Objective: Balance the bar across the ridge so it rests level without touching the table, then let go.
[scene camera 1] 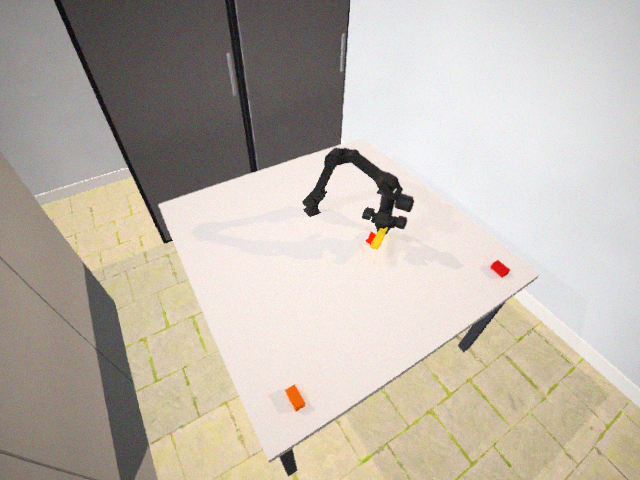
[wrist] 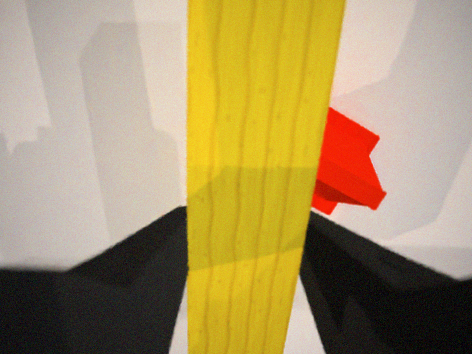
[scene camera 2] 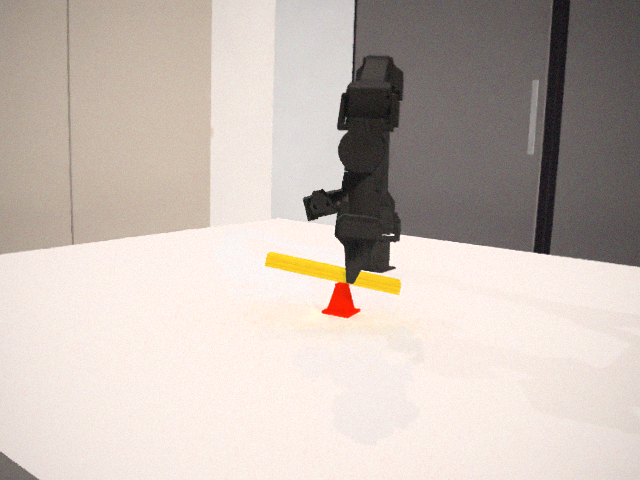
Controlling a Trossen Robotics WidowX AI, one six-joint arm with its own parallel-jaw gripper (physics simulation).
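Pixels of known places: gripper, fingertip midpoint: [scene camera 1: 382, 233] [wrist: 242, 221] [scene camera 2: 349, 281]; arm's base, link origin: [scene camera 1: 311, 211] [scene camera 2: 374, 268].
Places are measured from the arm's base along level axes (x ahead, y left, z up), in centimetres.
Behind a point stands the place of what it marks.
The yellow bar [scene camera 1: 378, 238] @(z 8.4, x 37.4, y 10.8 cm) [scene camera 2: 305, 266] @(z 8.0, x 38.6, y 11.7 cm) [wrist: 255, 125] @(z 7.9, x 35.6, y 13.4 cm) is held above the table. In the scene camera 2 view it slants, with its left end higher in the picture than its right end. My gripper [scene camera 1: 382, 229] @(z 5.8, x 33.8, y 16.2 cm) [scene camera 2: 351, 276] @(z 5.8, x 33.8, y 16.2 cm) [wrist: 242, 221] @(z 5.8, x 33.8, y 16.2 cm) is shut on the bar, one finger on each side. The red ridge [scene camera 1: 370, 238] @(z 2.2, x 31.3, y 12.2 cm) [scene camera 2: 341, 301] @(z 2.2, x 32.9, y 14.3 cm) [wrist: 350, 155] @(z 2.9, x 31.3, y 12.4 cm) stands on the table. In the scene camera 2 view its top meets the bar's lower edge near the fingers; I cannot tell whether they touch. In the wrist view the ridge shows to the right of the bar, partly hidden by it.
On the table [scene camera 1: 336, 320] @(z 0.0, x 57.0, y -23.2 cm), a red block [scene camera 1: 499, 268] @(z 3.0, x 74.1, y 48.5 cm) lies near the right corner and an orange block [scene camera 1: 295, 397] @(z 3.3, x 74.4, y -50.1 cm) near the front corner. A dark cabinet [scene camera 1: 170, 93] [scene camera 2: 454, 103] stands behind the table. A white wall [scene camera 1: 491, 103] runs along the right side.
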